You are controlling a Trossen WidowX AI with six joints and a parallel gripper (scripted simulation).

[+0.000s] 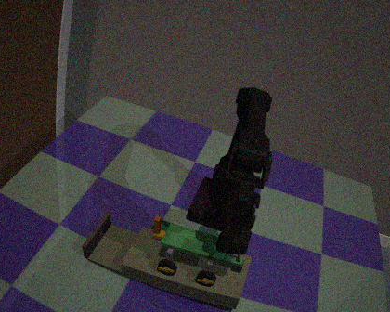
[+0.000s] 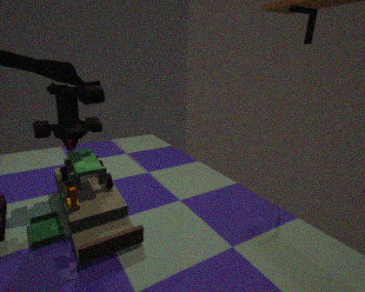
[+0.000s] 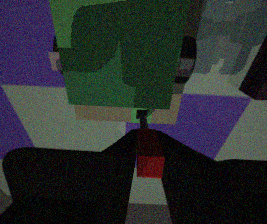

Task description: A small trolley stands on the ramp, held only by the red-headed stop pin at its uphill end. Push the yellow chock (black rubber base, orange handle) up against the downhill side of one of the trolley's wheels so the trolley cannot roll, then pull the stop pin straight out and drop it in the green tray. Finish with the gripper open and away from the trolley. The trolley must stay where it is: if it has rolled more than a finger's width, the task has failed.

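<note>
The yellow chock is 19 cm to the right of my gripper tip, 8 cm below it and 4 cm behind it. Round my gripper tip: red-headed stop pin (right at my gripper tip); raised lip (36 cm to the right, 13 cm below, 1 cm ahead); trolley (9 cm to the right, 5 cm below, 2 cm ahead).
</note>
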